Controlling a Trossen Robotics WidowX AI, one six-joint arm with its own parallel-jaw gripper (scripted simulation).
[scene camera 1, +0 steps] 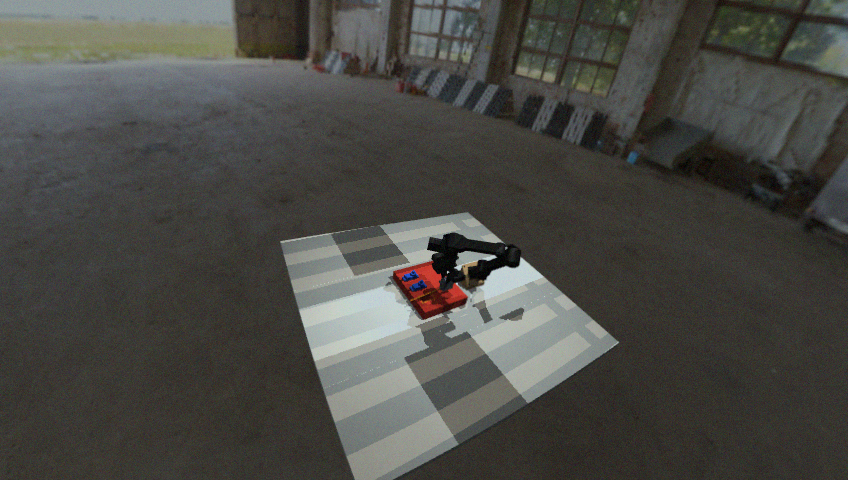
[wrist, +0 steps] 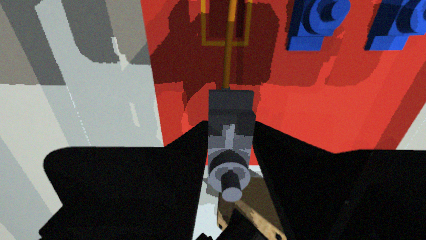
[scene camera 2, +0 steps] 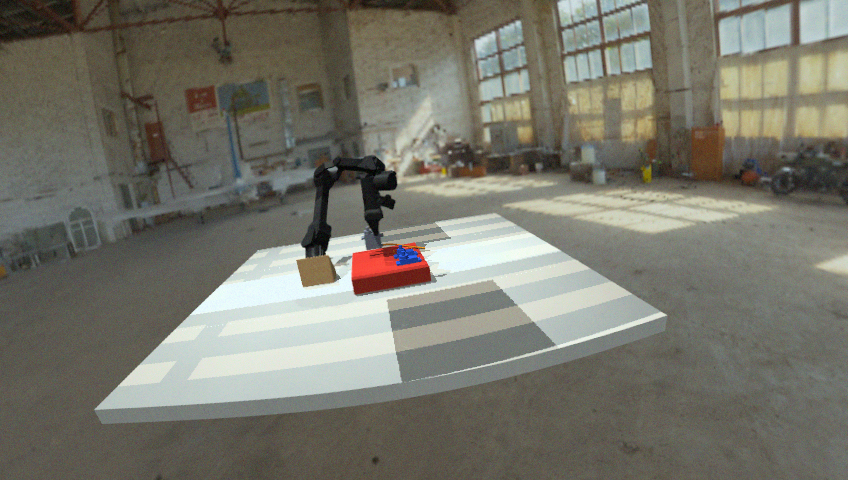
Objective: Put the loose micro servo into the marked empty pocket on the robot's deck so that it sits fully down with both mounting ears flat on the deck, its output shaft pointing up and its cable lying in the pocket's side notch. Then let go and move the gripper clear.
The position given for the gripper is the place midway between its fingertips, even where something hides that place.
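Note:
You'd see the gripper point(scene camera 2: 376, 234) along with a red deck point(scene camera 2: 372, 270). The wrist view has the gripper too, at point(wrist: 229, 127), and the red deck is there in the wrist view point(wrist: 340, 98) as well. That same red deck is also visible in scene camera 1 point(scene camera 1: 453, 298).

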